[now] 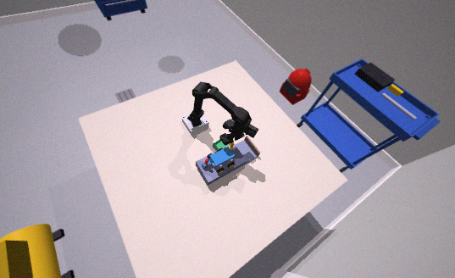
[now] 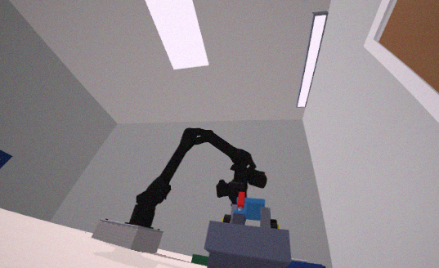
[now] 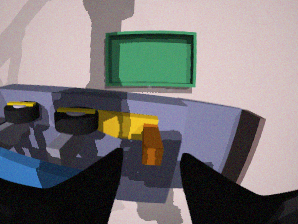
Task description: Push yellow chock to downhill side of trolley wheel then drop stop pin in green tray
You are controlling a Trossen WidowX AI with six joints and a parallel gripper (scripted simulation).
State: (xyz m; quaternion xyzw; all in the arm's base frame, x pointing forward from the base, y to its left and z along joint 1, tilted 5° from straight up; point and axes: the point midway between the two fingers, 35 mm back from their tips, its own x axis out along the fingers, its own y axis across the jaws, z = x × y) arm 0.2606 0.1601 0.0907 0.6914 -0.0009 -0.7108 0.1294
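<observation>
My gripper tip is 5 cm above the yellow chock, 2 cm to the left of it and 1 cm short of it. The rest, counted from my gripper tip: blue trolley: 10 cm to the right, 7 cm ahead, 2 cm below; ramp: 10 cm to the right, 9 cm below, 7 cm ahead; green tray: 14 cm below, 6 cm behind, 3 cm to the right.
</observation>
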